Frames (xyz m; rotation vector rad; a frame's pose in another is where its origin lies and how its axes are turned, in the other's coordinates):
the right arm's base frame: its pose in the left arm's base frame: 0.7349 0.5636 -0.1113 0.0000 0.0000 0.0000
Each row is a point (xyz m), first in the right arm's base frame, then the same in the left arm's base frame.
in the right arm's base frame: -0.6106 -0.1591 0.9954
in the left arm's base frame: 0.1243 0.4045 0.8841
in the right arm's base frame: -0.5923 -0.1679 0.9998
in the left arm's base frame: 0.1426 0.3957 0.8885
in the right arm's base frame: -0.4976 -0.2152 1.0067
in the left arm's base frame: 0.2373 0.3484 0.8954
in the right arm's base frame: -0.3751 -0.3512 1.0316
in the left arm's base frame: 0.3598 0.2124 0.9203
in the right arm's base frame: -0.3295 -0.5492 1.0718
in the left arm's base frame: 0.4054 0.0144 0.9605
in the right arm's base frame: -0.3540 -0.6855 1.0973
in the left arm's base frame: 0.3809 -0.1219 0.9860
